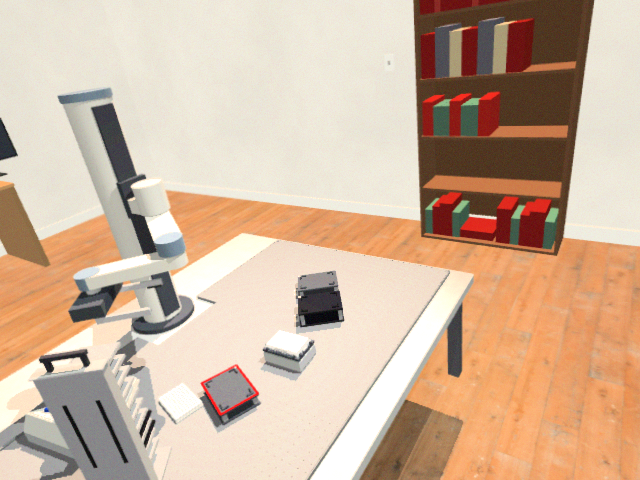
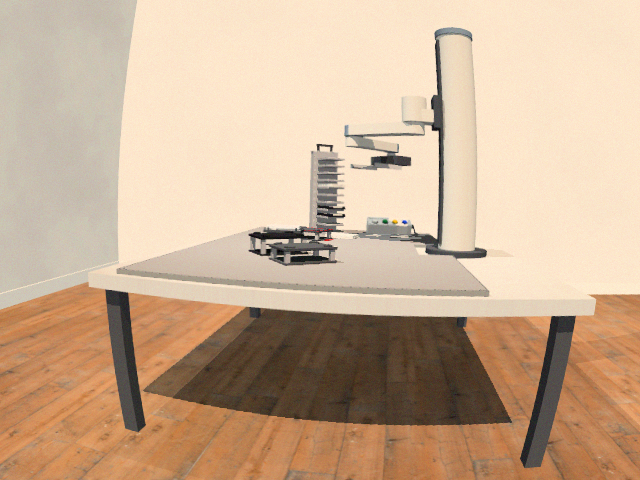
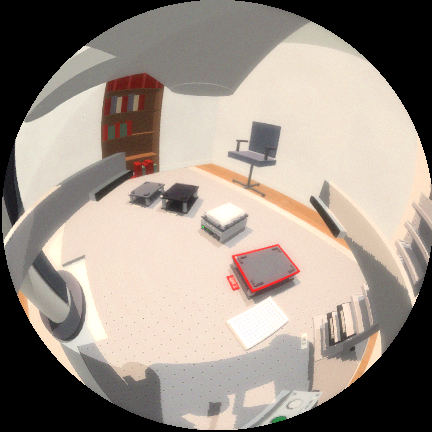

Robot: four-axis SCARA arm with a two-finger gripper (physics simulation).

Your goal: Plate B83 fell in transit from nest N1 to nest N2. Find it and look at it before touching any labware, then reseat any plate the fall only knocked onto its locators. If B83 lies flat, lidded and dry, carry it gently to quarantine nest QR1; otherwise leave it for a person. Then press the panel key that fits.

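Places are measured from the arm's base along level axes (x up, y right, z ahead), in centimetres.
Where they show: gripper, fingertip midpoint: (image 1: 156, 295) (image 2: 362, 165) (image 3: 221, 169); arm's base, origin of the base link: (image 1: 164, 315) (image 2: 456, 253) (image 3: 59, 304).
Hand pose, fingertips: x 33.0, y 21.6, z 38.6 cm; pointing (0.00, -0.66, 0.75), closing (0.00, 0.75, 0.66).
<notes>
Each offset is from my fingertips to the top centre of the thing. "spot": to the spot under its first point.
A white plate with a well grid {dx -30.0, dy +8.9, dz +8.8 cm} (image 1: 179, 401) (image 3: 257, 322) lies low on the deck, beside the red-rimmed nest {dx -27.1, dy +0.1, dz +21.9 cm} (image 1: 230, 390) (image 3: 266, 267); its label and whether it is lidded or dry cannot be told. Another white plate {dx -24.8, dy -22.2, dz +27.8 cm} (image 1: 289, 342) (image 3: 226, 214) sits on a grey device {spot: dx -26.9, dy -17.2, dz +31.1 cm} (image 1: 286, 360) (image 3: 225, 232) with a green light; its exact seating is unclear. A black nest {dx -25.3, dy -46.5, dz +24.3 cm} (image 1: 320, 302) (image 3: 180, 192) and a grey nest {dx -26.6, dy -61.1, dz +13.3 cm} (image 1: 317, 281) (image 2: 302, 246) (image 3: 146, 190) bear no plate. My gripper (image 1: 155, 297) (image 3: 221, 169) is open and empty, high above the deck. The key panel {dx -23.3, dy +32.8, dz -12.2 cm} (image 2: 388, 227) shows white, green, yellow and blue keys.
A tall plate rack (image 1: 82, 413) (image 2: 313, 191) with several shelves stands near the white plate and the panel. The arm's column (image 1: 98, 170) (image 2: 457, 155) rises at one side of the table. A chair (image 3: 265, 137) and a bookshelf (image 1: 573, 129) stand beyond the table.
</notes>
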